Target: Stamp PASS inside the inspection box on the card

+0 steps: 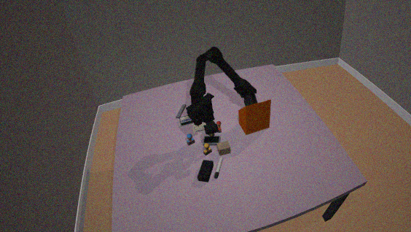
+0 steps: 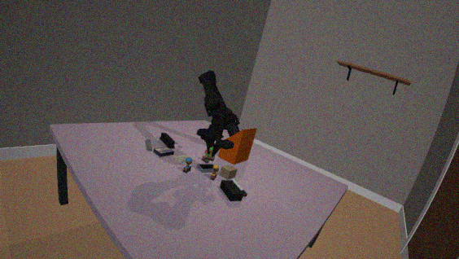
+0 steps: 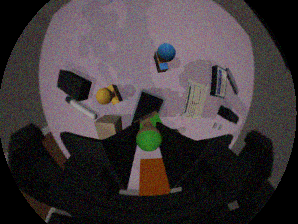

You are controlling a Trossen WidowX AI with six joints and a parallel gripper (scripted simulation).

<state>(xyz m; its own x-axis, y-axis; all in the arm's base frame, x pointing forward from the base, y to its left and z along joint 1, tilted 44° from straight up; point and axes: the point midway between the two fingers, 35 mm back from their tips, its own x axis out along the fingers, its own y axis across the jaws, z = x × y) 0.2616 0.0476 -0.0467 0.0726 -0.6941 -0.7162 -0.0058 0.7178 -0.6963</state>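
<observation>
Right now the pale card is 14 cm to the right of my gripper tip, 8 cm below it and 3 cm ahead of it. Round my gripper tip: yellow-knobbed stamp 7 cm to the left, 6 cm below, 4 cm ahead; then dark ink pad 7 cm below; then green-knobbed stamp right at my gripper tip.
</observation>
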